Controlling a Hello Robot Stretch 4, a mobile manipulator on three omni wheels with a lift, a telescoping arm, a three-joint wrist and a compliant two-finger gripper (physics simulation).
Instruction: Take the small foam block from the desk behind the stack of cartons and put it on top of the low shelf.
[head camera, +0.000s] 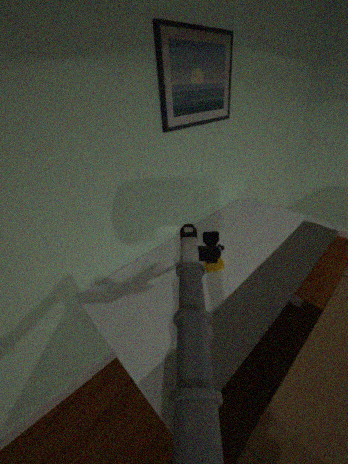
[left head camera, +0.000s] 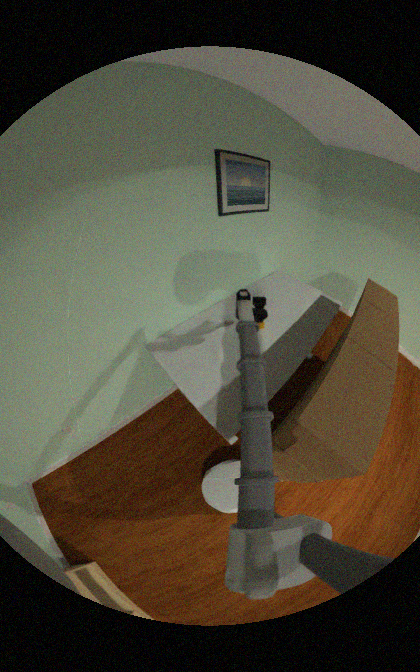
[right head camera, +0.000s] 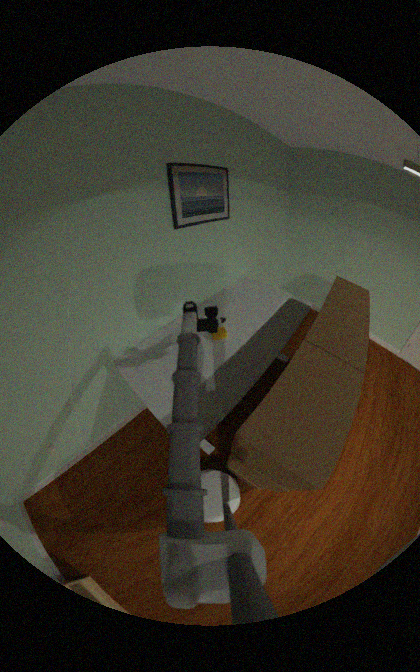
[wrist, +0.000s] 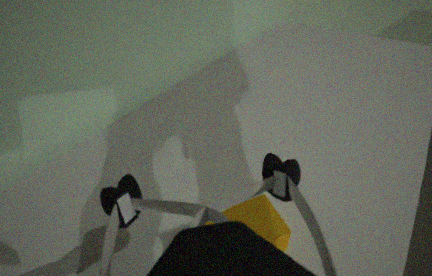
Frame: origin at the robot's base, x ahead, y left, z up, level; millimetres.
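Seen in the pictures: gripper, fingertip midpoint: (wrist: 202, 180).
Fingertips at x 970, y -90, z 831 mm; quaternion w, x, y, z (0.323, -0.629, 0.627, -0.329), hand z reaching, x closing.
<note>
A point is followed by its place in that frame.
The small foam block (head camera: 216, 265) @[x 946, y -140, z 732 mm] (left head camera: 261, 325) (right head camera: 220, 333) (wrist: 260, 220) @[x 977, y -153, z 737 mm] is yellow and lies on the pale desk (head camera: 270, 225) @[x 1366, y -569, z 692 mm] (left head camera: 295, 300) (right head camera: 265, 300) (wrist: 340, 100) @[x 1265, y -421, z 692 mm]. My gripper (head camera: 211, 245) @[x 970, y -90, z 831 mm] (left head camera: 259, 309) (right head camera: 209, 320) (wrist: 202, 180) @[x 970, y -90, z 831 mm] is open above the desk. In the wrist view the block shows behind the fingertips, nearer the right finger, partly hidden by the black gripper body. No finger holds it. The stack of cartons (head camera: 320, 380) @[x 273, y -241, z 1052 mm] (left head camera: 345, 400) (right head camera: 305, 400) is tan and stands in front of the desk, to the right of my arm. I cannot make out the low shelf for certain.
My extended arm reaches over the desk's front edge. A round white object (left head camera: 217, 487) (right head camera: 217, 500) is on the floor beneath the arm. A pale wooden piece (left head camera: 102, 590) (right head camera: 92, 590) shows at the lower left. A framed picture (head camera: 197, 77) @[x 1448, y -85, z 1575 mm] (left head camera: 245, 182) (right head camera: 202, 195) hangs above the desk.
</note>
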